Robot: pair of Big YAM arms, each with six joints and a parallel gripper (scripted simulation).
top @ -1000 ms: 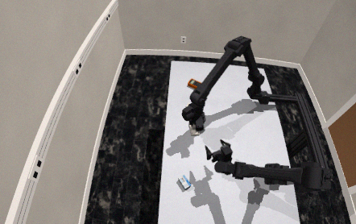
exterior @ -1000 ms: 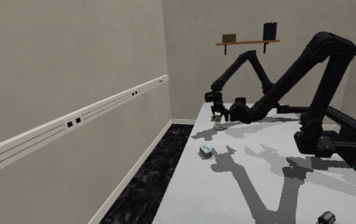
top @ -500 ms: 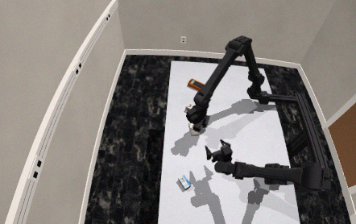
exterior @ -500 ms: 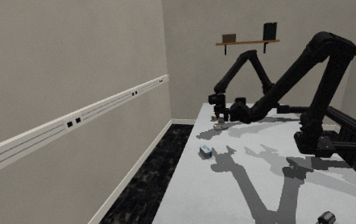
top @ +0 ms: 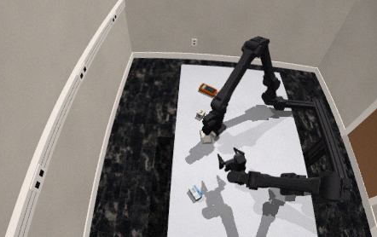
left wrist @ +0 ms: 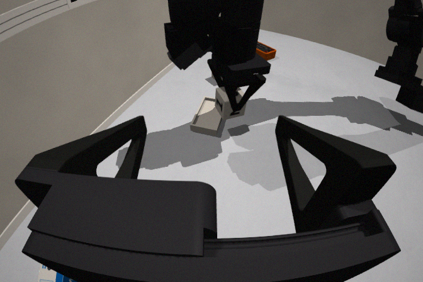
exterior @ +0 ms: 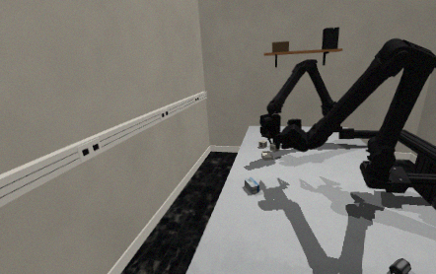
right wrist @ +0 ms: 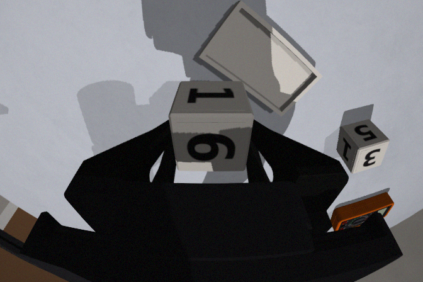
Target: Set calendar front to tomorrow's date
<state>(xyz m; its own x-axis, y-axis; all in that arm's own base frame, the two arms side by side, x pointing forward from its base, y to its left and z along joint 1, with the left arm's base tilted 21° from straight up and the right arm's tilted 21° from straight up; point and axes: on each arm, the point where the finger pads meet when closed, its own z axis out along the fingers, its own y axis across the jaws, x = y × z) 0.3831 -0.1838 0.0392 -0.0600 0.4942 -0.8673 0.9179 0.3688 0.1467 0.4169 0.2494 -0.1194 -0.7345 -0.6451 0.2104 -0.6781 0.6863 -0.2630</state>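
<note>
My right gripper is now 50 mm short of the cream tray, 20 mm to the left of it and 70 mm above it. Also, from my right hand: orange multimeter (20 mm ahead, 410 mm to the right, 60 mm below).
</note>
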